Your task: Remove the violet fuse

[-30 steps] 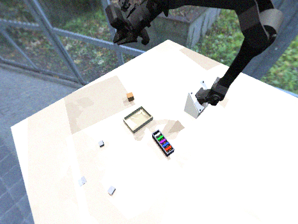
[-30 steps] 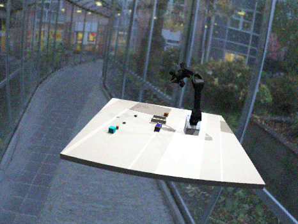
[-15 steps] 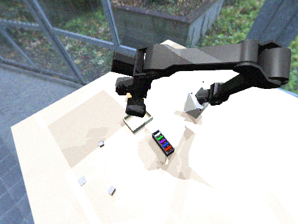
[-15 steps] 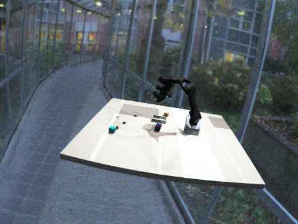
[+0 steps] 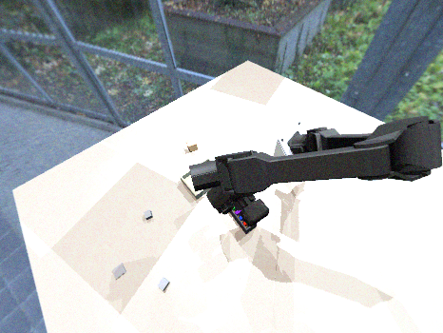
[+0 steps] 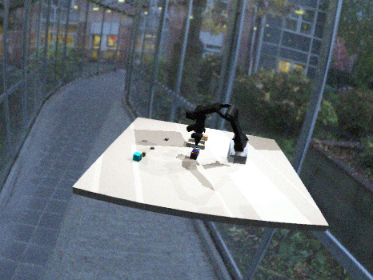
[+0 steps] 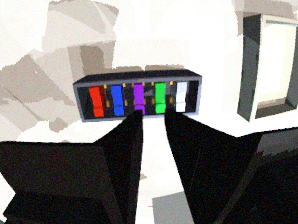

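The violet fuse lies 50 mm below my gripper tip and 10 mm to the left of it. The rest, counted from my gripper tip: blue fuse (50 mm below, 30 mm to the left, 10 mm ahead); white fuse (50 mm below, 30 mm to the right, 10 mm behind); green fuse (50 mm below, 10 mm to the right).
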